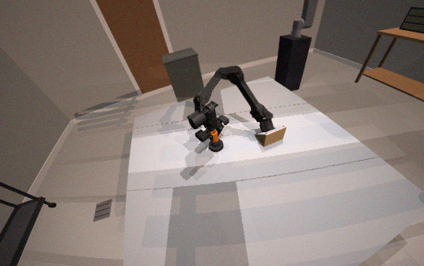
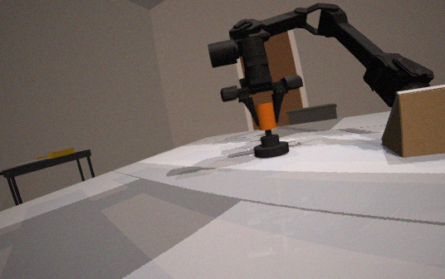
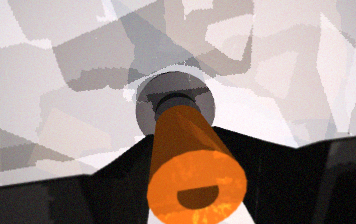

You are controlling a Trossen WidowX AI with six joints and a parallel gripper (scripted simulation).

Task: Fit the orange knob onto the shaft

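Right now the orange knob is 20 mm above my gripper tip. The rest, counted from my gripper tip: round pedestal (40 mm below).
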